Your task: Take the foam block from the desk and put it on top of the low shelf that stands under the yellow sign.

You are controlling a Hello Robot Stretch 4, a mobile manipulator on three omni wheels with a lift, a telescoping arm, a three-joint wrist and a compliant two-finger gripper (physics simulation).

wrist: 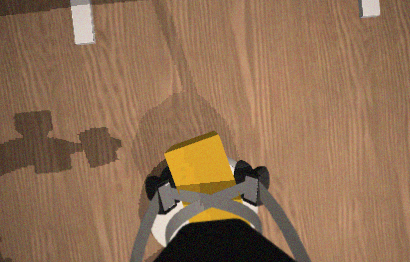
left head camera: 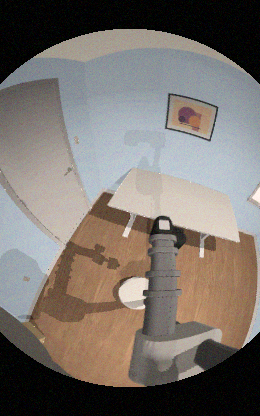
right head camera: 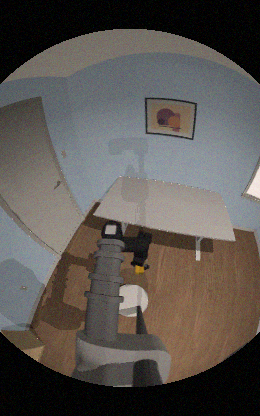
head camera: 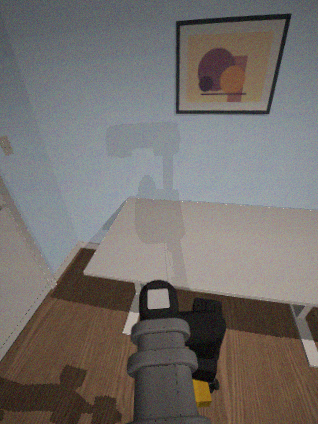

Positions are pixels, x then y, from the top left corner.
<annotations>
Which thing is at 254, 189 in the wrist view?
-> The gripper.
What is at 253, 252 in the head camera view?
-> A white desk.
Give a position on a white desk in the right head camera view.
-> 156, 204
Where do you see a yellow foam block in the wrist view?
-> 200, 164
</annotations>
